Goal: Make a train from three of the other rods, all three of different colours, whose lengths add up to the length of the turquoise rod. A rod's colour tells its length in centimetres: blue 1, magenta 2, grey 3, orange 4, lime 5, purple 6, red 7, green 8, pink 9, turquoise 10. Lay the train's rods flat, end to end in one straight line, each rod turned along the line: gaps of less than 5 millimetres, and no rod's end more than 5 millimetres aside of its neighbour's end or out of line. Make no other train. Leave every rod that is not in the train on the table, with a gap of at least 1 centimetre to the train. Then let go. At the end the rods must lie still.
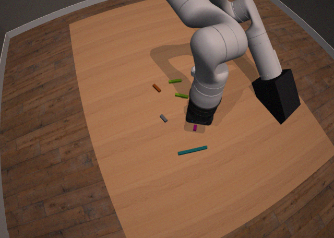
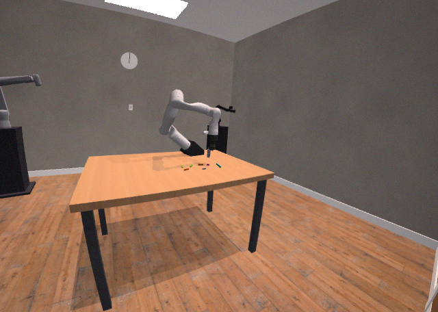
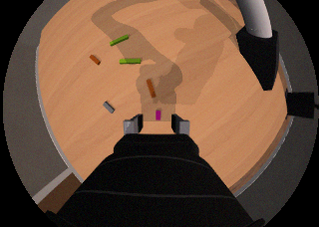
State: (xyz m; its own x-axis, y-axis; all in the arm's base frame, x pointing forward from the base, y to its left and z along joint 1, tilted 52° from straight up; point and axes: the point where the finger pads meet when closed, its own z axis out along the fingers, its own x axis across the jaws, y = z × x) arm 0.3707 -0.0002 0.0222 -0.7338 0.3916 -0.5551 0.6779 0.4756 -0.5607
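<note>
Right now my hand is 80 mm above the magenta rod. The rest, counted from my hand: turquoise rod (50 mm ahead, 60 mm to the left, 80 mm below); grey rod (70 mm ahead, 90 mm to the right, 80 mm below).
</note>
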